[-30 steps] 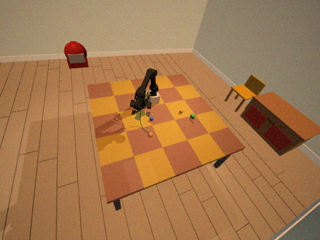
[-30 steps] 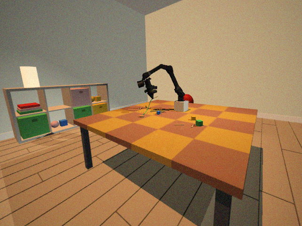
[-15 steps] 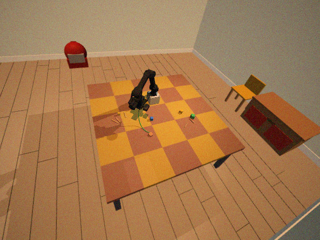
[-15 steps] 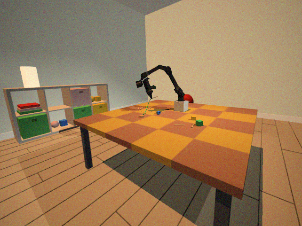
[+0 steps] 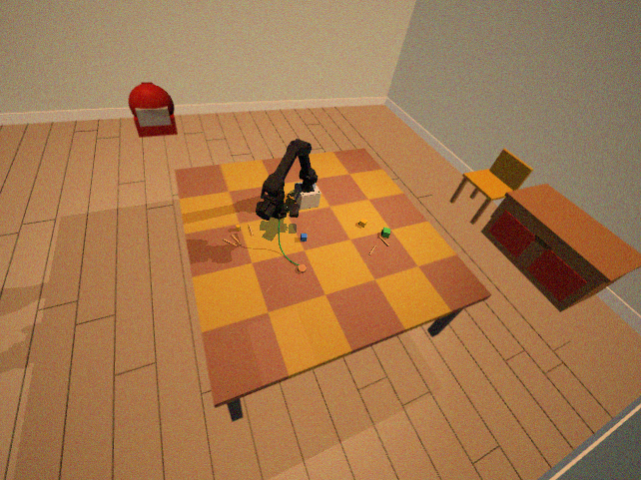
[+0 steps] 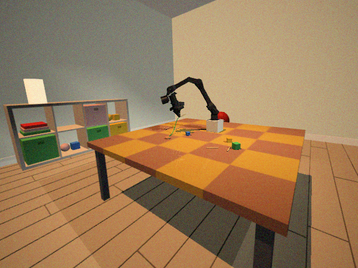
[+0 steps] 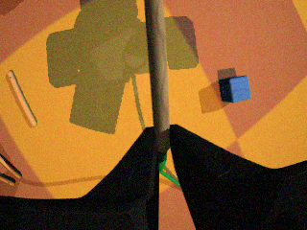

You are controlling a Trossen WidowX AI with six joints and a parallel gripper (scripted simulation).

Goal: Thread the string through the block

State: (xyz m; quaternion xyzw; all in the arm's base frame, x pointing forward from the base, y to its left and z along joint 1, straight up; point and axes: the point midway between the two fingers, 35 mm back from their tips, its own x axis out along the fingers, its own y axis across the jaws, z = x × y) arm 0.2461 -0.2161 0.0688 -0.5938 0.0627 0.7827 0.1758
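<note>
Now: the blue cube 120 mm to the left of my gripper tip, 120 mm below it and 30 mm ahead of it. Round my gripper tip: round wooden button 210 mm ahead, 130 mm below, 70 mm to the left; thin wooden stick 10 mm behind, 10 mm above; yellow cube 480 mm to the left, 120 mm below, 10 mm behind.
</note>
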